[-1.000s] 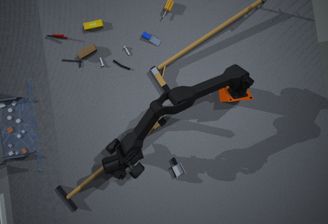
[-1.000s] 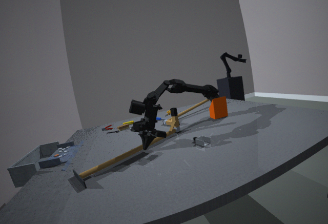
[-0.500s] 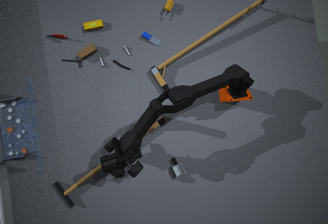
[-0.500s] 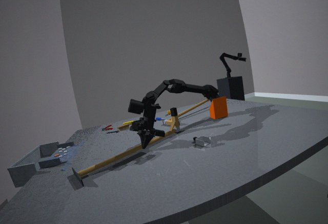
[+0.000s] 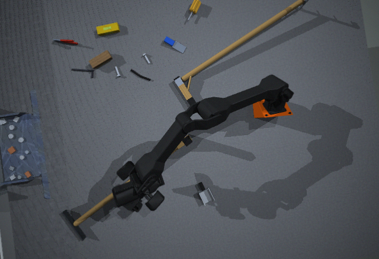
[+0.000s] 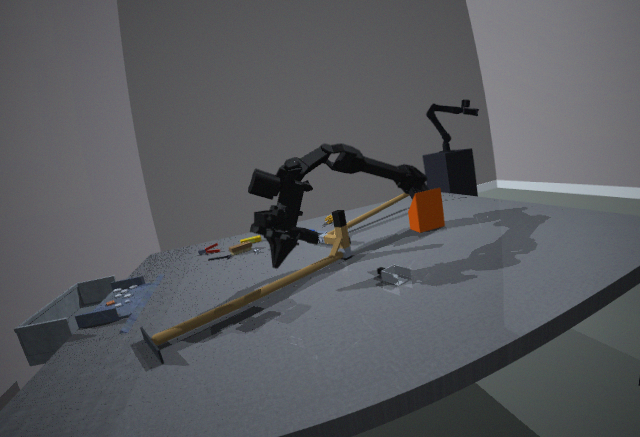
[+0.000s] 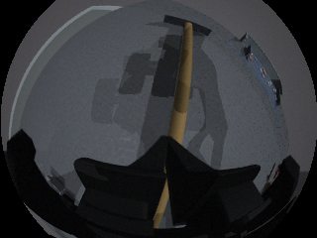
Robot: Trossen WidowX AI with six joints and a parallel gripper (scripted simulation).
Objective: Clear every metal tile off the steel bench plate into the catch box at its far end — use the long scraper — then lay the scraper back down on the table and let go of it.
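The long scraper is 3 cm ahead of my gripper tip, 1 cm to the right of it and 1 cm below it. From my gripper tip the other things lie so: hex key (49 cm to the right, 12 cm ahead, 7 cm below); then wooden block (52 cm to the right, 6 cm below, 5 cm ahead); then small metal scoop (25 cm behind, 9 cm to the left, 7 cm below).
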